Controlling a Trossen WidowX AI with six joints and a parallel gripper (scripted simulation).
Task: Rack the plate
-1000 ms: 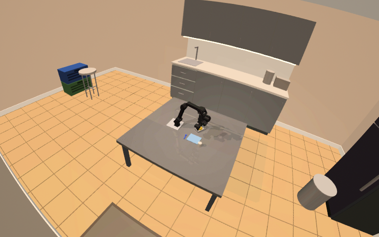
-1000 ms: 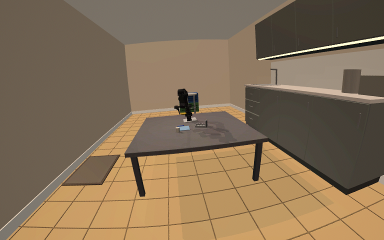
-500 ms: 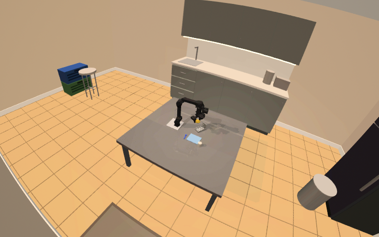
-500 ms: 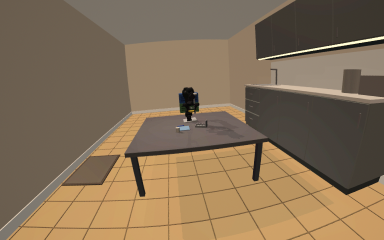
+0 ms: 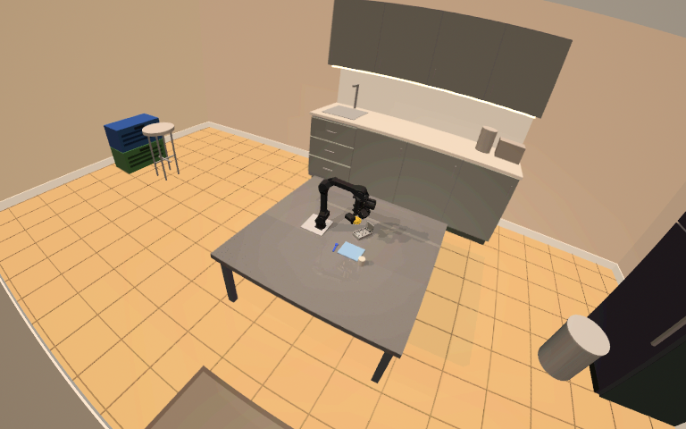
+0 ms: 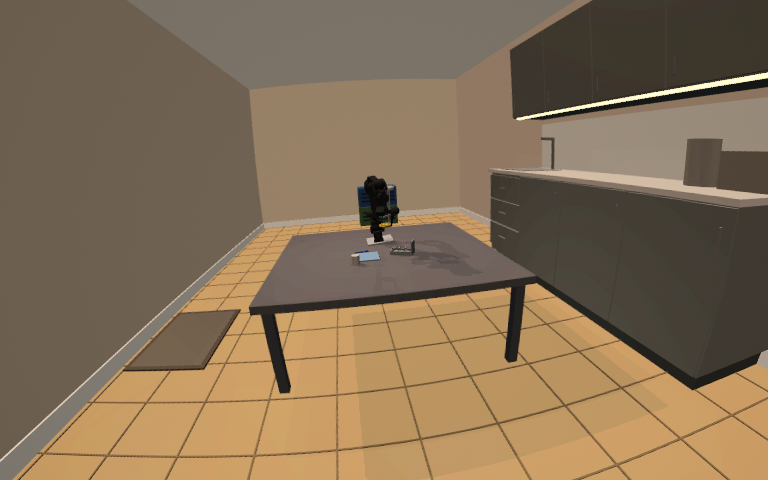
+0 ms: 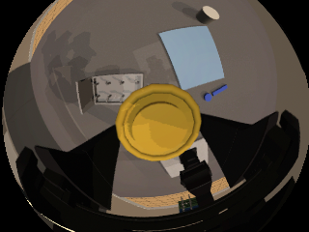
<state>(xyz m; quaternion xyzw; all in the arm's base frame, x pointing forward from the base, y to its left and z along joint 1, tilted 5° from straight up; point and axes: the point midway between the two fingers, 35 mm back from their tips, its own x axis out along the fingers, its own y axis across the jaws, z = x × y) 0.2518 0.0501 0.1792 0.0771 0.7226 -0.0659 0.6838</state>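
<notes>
The grey dish rack is 14 cm below my gripper tip, 9 cm to the left of it and 3 cm ahead of it. From my gripper tip the other things lie so: orange plate (1 cm above); then blue utensil (16 cm below, 14 cm to the right, 5 cm behind); then beige cup (18 cm to the right, 17 cm ahead, 14 cm below).
</notes>
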